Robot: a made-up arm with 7 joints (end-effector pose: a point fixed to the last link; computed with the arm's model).
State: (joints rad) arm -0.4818 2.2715 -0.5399 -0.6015 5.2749 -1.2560 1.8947
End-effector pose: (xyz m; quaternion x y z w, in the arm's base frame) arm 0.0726 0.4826 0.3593 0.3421 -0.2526 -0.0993 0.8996
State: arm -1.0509 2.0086 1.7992 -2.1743 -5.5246 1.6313 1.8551
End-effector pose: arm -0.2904 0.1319 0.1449 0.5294 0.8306 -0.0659 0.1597
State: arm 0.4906 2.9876 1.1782 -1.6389 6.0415 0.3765 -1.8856
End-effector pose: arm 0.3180 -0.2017 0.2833 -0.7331 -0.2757 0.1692 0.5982
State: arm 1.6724 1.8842 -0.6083 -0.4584 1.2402 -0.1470 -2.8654
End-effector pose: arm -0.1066 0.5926 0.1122 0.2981 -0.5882 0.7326 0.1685
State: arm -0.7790 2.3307 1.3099 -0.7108 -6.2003 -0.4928 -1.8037
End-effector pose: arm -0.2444 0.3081 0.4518 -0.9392 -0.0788 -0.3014 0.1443
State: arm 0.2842 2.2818 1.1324 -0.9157 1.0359 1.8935 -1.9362
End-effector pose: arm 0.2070 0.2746 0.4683 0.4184 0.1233 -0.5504 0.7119
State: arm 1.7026 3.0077 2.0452 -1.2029 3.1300 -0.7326 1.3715
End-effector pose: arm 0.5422 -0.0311 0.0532 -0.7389 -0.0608 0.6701 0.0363
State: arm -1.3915 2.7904 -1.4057 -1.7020 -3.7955 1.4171 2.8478
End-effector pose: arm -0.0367 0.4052 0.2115 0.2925 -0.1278 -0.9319 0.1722
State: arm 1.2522 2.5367 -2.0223 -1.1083 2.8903 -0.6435 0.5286
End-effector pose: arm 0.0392 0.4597 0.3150 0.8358 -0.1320 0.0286 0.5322
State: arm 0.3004 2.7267 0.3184 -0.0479 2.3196 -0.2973 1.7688
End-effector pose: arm 0.1472 0.2510 0.5405 0.5140 0.8493 -0.1112 0.0469
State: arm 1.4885 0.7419 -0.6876 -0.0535 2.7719 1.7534 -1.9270
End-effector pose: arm -0.5683 0.2316 0.0195 -0.2978 0.1883 0.4095 0.8415
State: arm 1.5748 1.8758 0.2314 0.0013 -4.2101 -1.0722 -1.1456
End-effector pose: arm -0.0264 0.5756 0.2069 0.9283 -0.0095 -0.3393 0.1515
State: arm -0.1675 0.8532 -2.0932 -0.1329 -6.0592 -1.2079 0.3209
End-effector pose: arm 0.0725 0.4382 -0.4264 -0.2243 -0.0750 -0.6475 0.7244
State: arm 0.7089 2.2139 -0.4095 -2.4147 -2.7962 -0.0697 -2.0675
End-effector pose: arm 0.1389 0.2207 -0.1217 -0.1088 -0.1218 -0.2920 0.9424
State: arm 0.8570 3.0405 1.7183 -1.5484 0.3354 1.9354 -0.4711
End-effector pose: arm 0.3254 -0.2317 0.2814 0.7823 -0.2720 -0.2965 0.4754
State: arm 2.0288 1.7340 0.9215 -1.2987 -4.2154 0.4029 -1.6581
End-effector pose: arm 0.0572 0.5257 -0.0532 0.2476 0.0746 -0.4421 0.8589
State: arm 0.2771 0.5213 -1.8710 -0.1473 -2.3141 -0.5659 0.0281
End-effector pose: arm -0.1803 0.2597 -0.5286 0.4558 -0.2151 0.7618 0.4070
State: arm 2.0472 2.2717 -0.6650 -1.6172 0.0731 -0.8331 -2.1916
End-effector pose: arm -0.1724 0.4407 -0.0464 0.4371 0.3330 0.8327 0.0683
